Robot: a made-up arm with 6 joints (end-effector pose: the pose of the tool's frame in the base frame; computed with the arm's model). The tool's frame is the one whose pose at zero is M. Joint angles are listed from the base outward.
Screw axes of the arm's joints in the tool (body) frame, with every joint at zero. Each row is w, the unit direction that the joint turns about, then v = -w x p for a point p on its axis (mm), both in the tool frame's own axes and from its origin. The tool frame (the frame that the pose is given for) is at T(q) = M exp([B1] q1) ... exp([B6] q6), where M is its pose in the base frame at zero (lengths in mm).
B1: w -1 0 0 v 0 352 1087
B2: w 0 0 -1 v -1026 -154 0
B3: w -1 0 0 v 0 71 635
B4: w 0 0 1 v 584 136 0
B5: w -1 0 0 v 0 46 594
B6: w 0 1 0 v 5 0 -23
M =
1 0 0 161
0 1 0 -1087
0 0 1 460
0 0 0 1
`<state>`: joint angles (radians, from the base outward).
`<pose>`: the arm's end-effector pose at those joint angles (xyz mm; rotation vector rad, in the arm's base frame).
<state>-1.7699 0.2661 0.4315 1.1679 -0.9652 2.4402</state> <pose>193.9 245.2 -661.7 -0.3876 0.8684 2.6760</pose>
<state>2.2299 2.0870 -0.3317 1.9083 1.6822 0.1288</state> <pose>-405.6 484.3 -688.8 2.2049 0.4910 0.2529</pose>
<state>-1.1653 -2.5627 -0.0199 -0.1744 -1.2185 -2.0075</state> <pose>327.8 439.1 529.9 2.8589 -0.2797 0.6213</pose>
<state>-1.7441 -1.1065 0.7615 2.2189 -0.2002 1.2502</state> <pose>324.9 5.1 341.7 -1.6412 -0.6978 1.2337</pose>
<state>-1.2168 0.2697 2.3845 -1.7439 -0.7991 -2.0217</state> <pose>-572.5 -730.7 -164.5 1.4055 2.5824 0.1823</pose>
